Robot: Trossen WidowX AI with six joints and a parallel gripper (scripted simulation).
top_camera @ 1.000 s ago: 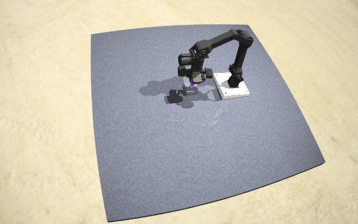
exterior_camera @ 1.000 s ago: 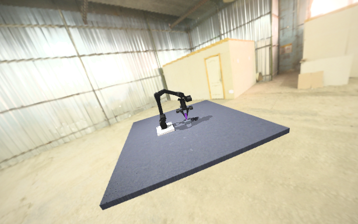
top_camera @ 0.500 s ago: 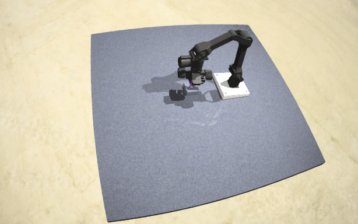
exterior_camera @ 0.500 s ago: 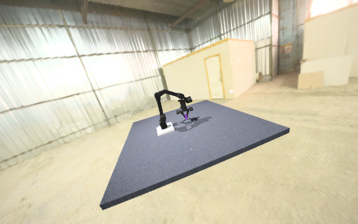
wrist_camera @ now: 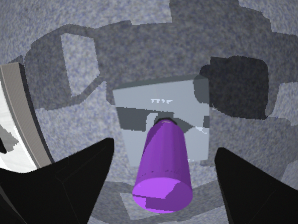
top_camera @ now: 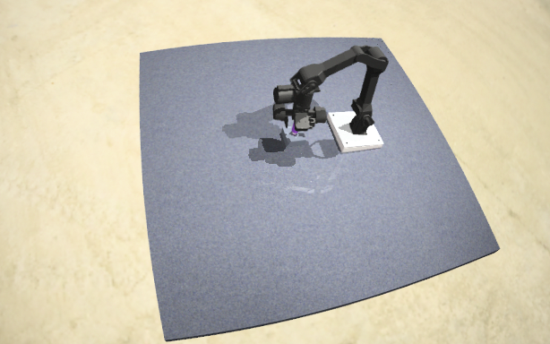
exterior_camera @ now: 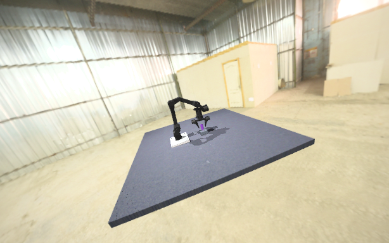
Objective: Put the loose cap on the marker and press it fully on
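Now: gripper tip 1 cm below the cap. From my gripper tip the other things lie so: holder block (5 cm below).
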